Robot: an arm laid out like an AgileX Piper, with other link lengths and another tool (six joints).
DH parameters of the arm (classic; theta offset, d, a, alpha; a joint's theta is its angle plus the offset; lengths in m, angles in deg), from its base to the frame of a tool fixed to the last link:
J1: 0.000 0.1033 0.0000 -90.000
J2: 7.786 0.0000 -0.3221 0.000
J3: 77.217 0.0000 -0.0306 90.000
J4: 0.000 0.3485 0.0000 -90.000
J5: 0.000 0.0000 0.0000 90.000
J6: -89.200 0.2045 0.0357 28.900
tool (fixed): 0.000 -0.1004 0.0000 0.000
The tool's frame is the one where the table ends.
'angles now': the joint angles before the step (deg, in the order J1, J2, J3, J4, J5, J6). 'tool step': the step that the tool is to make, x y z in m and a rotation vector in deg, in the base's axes. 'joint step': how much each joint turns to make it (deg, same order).
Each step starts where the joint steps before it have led.
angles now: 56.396, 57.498, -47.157, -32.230, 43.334, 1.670
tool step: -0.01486, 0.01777, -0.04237, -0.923, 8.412, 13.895
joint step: 0.000, -0.555, 5.050, 20.776, -4.621, -21.284
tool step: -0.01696, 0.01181, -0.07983, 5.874, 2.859, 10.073
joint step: -0.001, 0.000, 13.001, 21.886, -16.650, -22.051
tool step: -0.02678, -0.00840, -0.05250, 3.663, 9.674, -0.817
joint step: -0.001, 0.001, 7.572, 24.305, -3.419, -15.885
